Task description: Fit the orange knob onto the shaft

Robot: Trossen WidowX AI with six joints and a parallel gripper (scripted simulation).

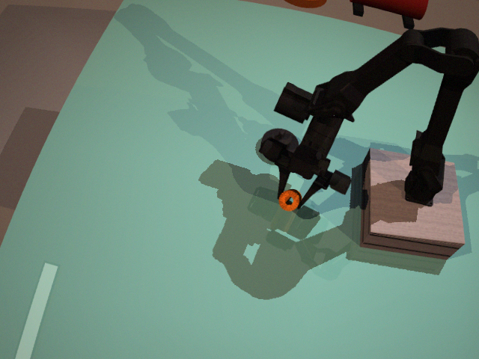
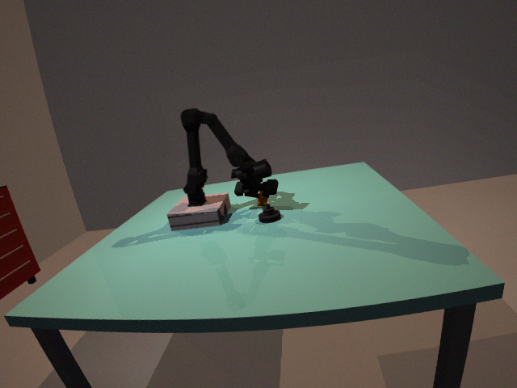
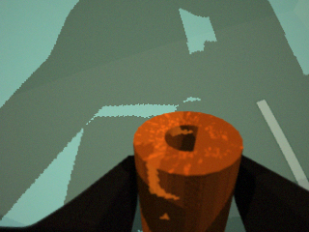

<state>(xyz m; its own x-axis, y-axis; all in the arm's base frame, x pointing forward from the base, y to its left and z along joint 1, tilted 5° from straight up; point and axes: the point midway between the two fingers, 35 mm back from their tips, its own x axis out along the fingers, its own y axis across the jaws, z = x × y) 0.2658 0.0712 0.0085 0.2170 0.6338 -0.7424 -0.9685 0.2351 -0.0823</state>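
Right now my gripper tip is 1 cm to the left of the orange knob. Also, from my gripper tip: dark round pedestal 16 cm to the right, 5 cm ahead, 1 cm below.
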